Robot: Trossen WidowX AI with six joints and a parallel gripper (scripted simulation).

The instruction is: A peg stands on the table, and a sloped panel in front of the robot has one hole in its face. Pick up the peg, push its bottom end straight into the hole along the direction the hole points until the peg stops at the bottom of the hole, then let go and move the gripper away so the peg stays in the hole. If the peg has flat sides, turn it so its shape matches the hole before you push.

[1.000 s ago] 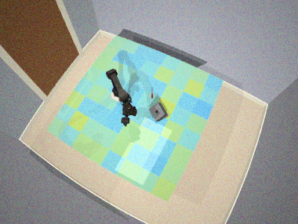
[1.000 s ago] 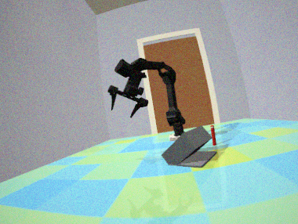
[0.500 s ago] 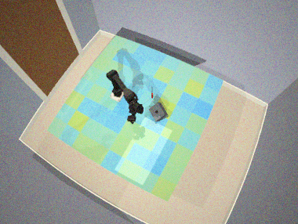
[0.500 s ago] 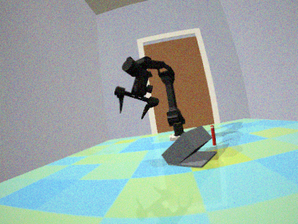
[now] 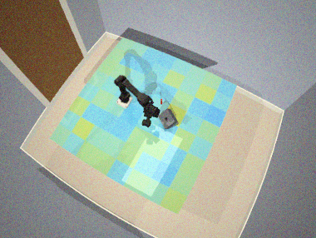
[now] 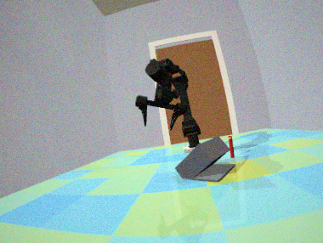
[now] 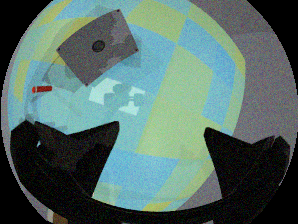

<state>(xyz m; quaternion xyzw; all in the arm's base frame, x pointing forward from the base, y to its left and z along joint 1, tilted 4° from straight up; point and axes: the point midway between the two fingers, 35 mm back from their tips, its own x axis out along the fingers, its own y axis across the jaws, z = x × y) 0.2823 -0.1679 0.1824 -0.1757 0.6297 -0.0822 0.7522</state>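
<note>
Right now my gripper tip is 2 cm short of the red peg, 25 cm to the right of it and 9 cm above it. Round my gripper tip: flat grey base plate (13 cm ahead, 13 cm to the left, 15 cm below); then sloped panel (12 cm ahead, 11 cm to the left, 11 cm below).
</note>
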